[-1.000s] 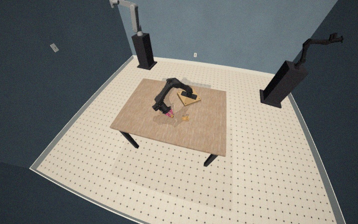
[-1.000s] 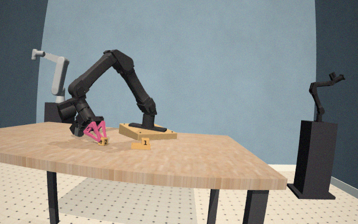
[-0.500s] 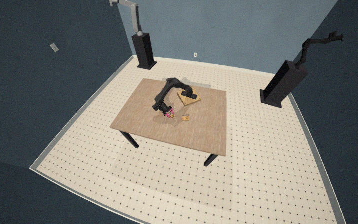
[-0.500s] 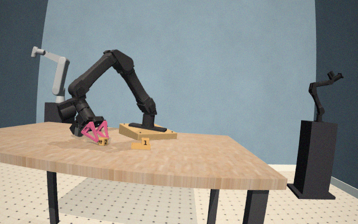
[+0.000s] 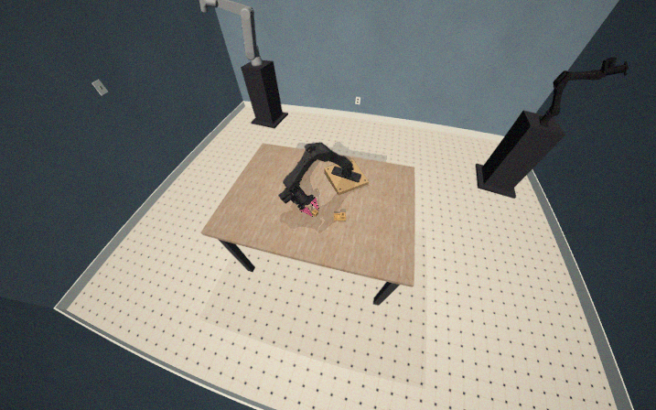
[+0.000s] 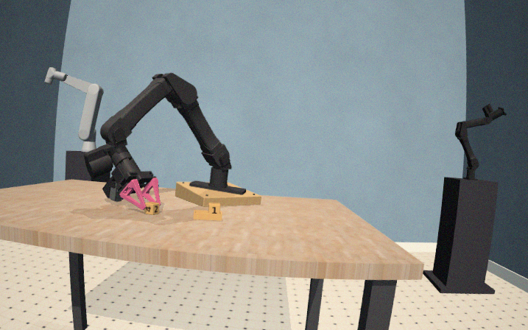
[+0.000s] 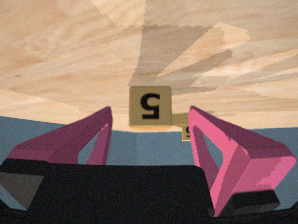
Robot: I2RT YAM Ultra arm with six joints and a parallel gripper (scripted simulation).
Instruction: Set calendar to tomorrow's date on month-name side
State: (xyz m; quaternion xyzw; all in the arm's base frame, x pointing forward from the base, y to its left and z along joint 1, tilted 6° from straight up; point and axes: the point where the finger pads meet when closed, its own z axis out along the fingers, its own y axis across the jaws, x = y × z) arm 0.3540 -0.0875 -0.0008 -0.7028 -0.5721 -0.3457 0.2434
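Now: the digit cube 1 cm to the left of my hand and 1 cm below it. The rest, counted from my hand: tan tray (3 cm behind, 16 cm to the left, 1 cm below).
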